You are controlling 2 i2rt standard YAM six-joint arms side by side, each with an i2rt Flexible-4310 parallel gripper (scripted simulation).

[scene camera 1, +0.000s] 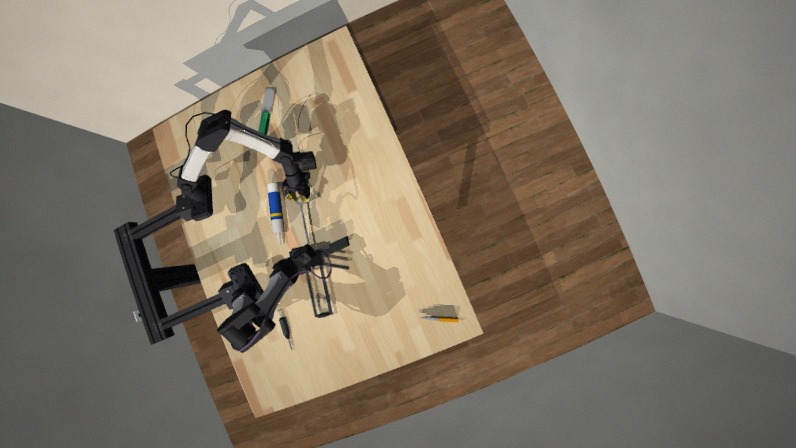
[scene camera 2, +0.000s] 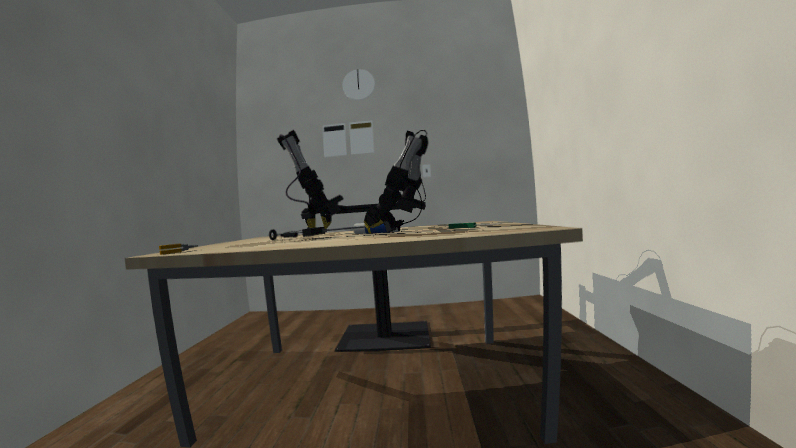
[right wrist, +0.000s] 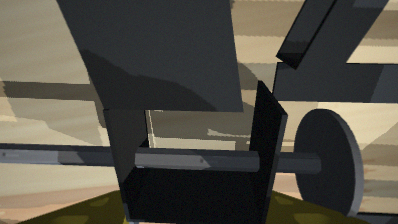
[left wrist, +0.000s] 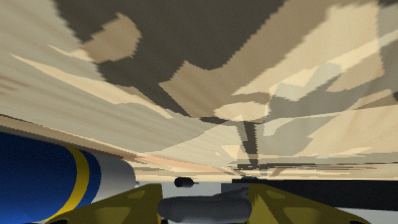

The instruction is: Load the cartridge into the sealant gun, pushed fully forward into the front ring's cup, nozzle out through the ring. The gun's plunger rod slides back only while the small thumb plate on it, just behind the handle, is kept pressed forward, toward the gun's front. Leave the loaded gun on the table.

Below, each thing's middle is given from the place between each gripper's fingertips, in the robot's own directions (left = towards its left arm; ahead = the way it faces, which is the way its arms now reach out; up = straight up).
The plunger rod [right wrist: 330, 173] is 50 mm ahead of my right hand, 90 mm to the left of it and 10 mm below it.
Right now my left hand is 5 cm past the plunger rod and 14 cm to the left of it.
